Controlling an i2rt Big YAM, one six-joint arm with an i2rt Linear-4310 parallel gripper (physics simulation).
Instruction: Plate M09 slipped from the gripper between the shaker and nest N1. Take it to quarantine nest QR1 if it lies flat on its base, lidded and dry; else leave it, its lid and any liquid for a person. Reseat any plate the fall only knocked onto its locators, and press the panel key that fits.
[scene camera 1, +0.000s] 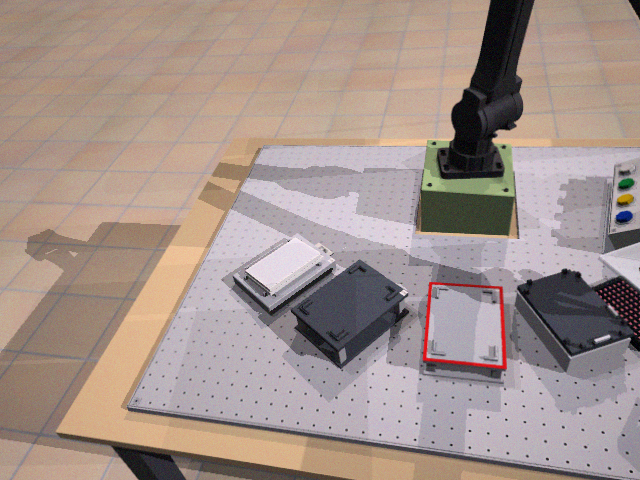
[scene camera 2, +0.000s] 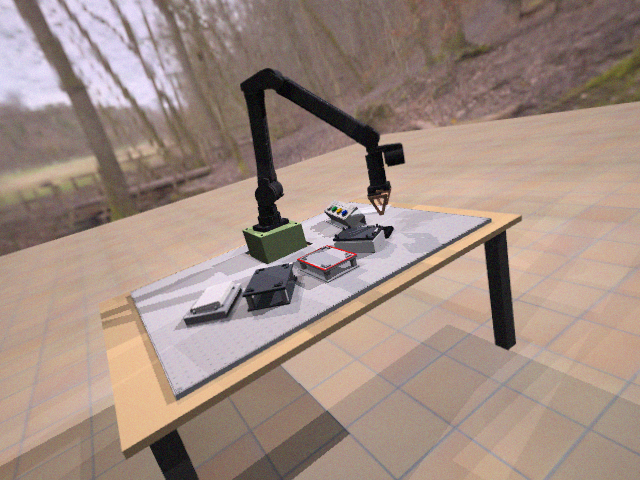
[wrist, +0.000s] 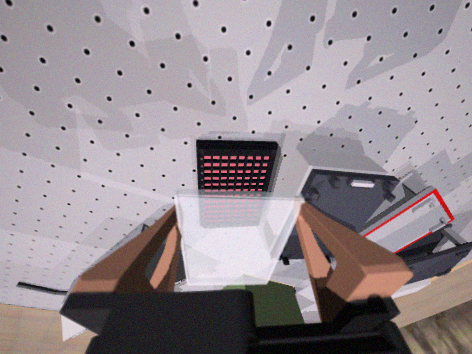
Note:
I see my gripper (scene camera 2: 383, 212), a well plate with pink wells (wrist: 235, 165), a white lidded plate (scene camera 1: 278, 269), a button box (scene camera 1: 614, 232) and a dark station (scene camera 1: 579, 329).
My gripper also shows in the wrist view (wrist: 237, 205). The button box shows as well in scene camera 2 (scene camera 2: 334, 210) and in the wrist view (wrist: 70, 329). The dark station is seen too in scene camera 2 (scene camera 2: 357, 239) and in the wrist view (wrist: 348, 188).

